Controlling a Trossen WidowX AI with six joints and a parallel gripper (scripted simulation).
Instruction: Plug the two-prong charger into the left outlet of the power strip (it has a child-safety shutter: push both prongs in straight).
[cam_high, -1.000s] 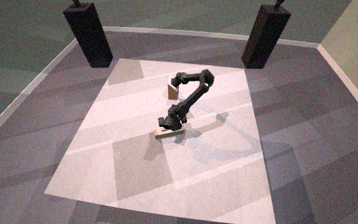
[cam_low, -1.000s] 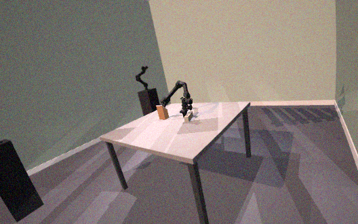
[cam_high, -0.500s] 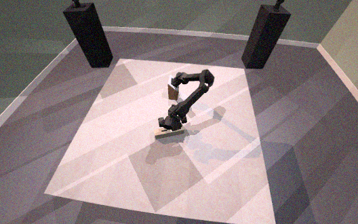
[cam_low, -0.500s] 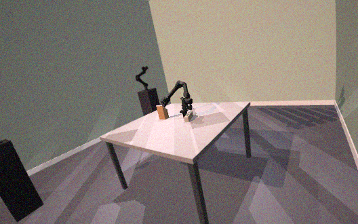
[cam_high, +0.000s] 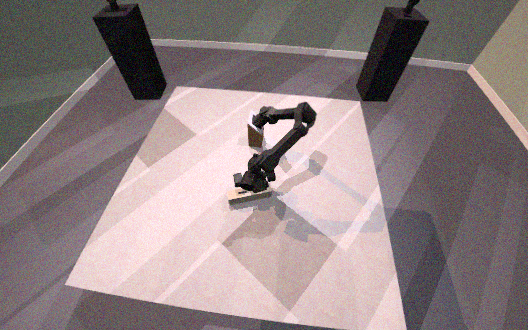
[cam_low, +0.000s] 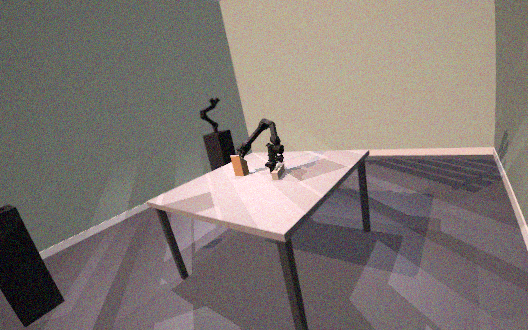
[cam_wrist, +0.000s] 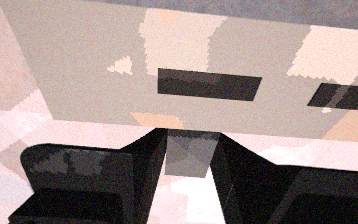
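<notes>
Now: the two-prong charger 2 cm ahead of my gripper tip and 1 cm above it.
</notes>
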